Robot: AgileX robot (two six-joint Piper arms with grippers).
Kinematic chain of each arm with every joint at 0, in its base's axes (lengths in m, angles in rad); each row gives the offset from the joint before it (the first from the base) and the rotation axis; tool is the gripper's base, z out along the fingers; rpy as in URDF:
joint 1: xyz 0 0 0.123 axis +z
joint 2: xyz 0 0 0 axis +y
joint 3: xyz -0.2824 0 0.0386 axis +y
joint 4: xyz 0.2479 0 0.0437 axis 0.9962 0 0.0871
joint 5: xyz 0 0 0 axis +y
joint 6: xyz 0.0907 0 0.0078 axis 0.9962 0 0.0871
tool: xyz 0 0 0 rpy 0 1.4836 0
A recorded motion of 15 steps. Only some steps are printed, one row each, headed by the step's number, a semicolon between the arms.
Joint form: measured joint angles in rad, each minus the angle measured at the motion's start. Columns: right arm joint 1, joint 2, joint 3, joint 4, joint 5, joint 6; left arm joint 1, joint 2, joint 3, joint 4, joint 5, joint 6.
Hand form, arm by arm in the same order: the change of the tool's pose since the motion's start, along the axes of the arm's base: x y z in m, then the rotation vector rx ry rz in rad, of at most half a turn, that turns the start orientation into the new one. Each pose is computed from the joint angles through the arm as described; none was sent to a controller.
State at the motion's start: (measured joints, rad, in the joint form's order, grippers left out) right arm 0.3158 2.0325 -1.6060 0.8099 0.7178 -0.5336; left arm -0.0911 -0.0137 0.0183 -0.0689 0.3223 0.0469
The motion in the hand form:
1: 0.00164 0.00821 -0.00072 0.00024 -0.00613 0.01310; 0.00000 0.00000 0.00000 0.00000 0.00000 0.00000
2: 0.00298 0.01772 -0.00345 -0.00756 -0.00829 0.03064; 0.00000 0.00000 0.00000 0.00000 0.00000 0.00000
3: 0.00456 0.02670 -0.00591 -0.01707 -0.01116 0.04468; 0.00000 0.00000 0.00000 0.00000 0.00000 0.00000
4: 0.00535 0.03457 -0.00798 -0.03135 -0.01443 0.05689; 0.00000 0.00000 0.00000 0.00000 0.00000 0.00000
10: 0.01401 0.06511 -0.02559 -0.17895 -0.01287 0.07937; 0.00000 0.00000 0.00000 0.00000 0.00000 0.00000
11: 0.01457 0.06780 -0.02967 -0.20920 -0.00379 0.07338; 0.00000 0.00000 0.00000 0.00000 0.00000 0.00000
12: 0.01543 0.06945 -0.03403 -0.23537 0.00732 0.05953; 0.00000 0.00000 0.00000 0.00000 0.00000 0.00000
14: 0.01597 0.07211 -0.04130 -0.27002 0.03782 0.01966; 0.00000 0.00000 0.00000 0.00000 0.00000 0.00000
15: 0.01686 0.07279 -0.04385 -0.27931 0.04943 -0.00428; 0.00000 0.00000 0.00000 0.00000 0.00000 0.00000
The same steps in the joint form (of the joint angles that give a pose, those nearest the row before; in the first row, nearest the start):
1: 0.0165 0.0167 -0.0240 -0.0046 -0.0018 0.0055; 0.0000 0.0000 0.0000 0.0000 0.0000 0.0000
2: 0.0362 0.0381 -0.0503 -0.0199 -0.0013 0.0165; 0.0000 0.0000 0.0000 0.0000 0.0000 0.0000
3: 0.0548 0.0596 -0.0786 -0.0400 -0.0013 0.0326; 0.0000 0.0000 0.0000 0.0000 0.0000 0.0000
4: 0.0722 0.0769 -0.1028 -0.0672 -0.0013 0.0524; 0.0000 0.0000 0.0000 0.0000 0.0000 0.0000
10: 0.1462 0.1850 -0.2540 -0.3285 0.0308 0.2490; 0.0000 0.0000 0.0000 0.0000 0.0000 0.0000
11: 0.1556 0.1994 -0.2703 -0.3788 0.0410 0.2922; 0.0000 0.0000 0.0000 0.0000 0.0000 0.0000
12: 0.1627 0.2127 -0.2828 -0.4252 0.0480 0.3382; 0.0000 0.0000 0.0000 0.0000 0.0000 0.0000
14: 0.1750 0.2324 -0.2988 -0.4985 0.0605 0.4340; 0.0000 0.0000 0.0000 0.0000 0.0000 0.0000
15: 0.1787 0.2407 -0.3063 -0.5267 0.0627 0.4781; 0.0000 0.0000 0.0000 0.0000 0.0000 0.0000

